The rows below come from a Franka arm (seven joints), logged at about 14 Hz.
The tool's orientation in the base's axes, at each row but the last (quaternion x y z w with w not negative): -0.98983 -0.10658 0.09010 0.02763; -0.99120 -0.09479 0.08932 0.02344; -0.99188 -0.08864 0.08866 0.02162; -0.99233 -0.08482 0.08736 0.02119; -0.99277 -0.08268 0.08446 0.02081; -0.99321 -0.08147 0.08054 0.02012; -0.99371 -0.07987 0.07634 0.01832; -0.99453 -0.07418 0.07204 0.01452; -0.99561 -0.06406 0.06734 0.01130; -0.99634 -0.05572 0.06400 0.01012
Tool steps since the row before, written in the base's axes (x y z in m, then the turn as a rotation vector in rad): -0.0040 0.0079 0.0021 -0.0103 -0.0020 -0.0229; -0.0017 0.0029 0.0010 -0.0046 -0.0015 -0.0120; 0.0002 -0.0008 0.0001 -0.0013 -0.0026 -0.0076; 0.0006 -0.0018 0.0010 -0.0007 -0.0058 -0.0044; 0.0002 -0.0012 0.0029 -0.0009 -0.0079 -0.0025; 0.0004 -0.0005 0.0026 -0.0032 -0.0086 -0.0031; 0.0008 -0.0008 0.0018 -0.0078 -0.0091 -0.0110; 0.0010 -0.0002 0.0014 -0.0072 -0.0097 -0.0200; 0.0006 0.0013 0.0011 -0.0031 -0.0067 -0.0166; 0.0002 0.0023 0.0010 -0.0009 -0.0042 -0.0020
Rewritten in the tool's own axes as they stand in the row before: -0.0025 -0.0087 -0.0010 -0.0064 0.0015 0.0243; -0.0013 -0.0032 -0.0006 -0.0027 0.0014 0.0126; 0.0000 0.0008 -0.0002 -0.0004 0.0028 0.0076; 0.0001 0.0018 -0.0011 -0.0009 0.0058 0.0043; -0.0005 0.0011 -0.0029 -0.0018 0.0078 0.0024; -0.0001 0.0004 -0.0026 -0.0040 0.0081 0.0033; 0.0004 0.0008 -0.0019 -0.0074 0.0083 0.0119; 0.0008 0.0003 -0.0015 -0.0057 0.0093 0.0207; 0.0006 -0.0012 -0.0012 -0.0017 0.0068 0.0168; 0.0003 -0.0023 -0.0010 -0.0011 0.0041 0.0020
